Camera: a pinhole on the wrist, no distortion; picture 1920 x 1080 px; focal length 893.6 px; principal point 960.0 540.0 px. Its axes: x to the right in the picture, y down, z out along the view. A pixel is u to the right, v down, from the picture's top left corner.
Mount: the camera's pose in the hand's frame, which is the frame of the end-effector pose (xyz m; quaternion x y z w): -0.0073 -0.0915 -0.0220 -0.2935 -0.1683 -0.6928 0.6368
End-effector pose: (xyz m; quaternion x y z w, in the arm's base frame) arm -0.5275 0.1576 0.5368 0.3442 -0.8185 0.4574 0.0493
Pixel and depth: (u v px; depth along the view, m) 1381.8 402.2 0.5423
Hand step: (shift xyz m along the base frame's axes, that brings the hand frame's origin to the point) 0.0953 -0.4326 -0.3571
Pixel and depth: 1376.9 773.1 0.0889
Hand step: 0.0365 -0.0957 0.0250
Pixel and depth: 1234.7 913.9 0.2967
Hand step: -0.0718 -0.2804 -0.0751
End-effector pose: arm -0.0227 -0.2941 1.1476 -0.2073 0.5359 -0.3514 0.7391
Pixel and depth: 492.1 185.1 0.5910
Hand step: 0.3970 0.4296 -0.1994
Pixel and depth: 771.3 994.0 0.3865
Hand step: 0.2859 -0.0867 -0.2254
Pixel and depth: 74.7 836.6 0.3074
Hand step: 0.1341 0.0964 -0.3164
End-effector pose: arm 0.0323 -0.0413 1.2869 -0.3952 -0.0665 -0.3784 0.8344
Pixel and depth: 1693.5 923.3 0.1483
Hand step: 0.0154 0.0234 0.2055
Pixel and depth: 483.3 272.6 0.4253
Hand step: 0.2487 0.3018 -0.1150
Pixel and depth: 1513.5 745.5 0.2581
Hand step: 0.0729 0.1062 0.2634
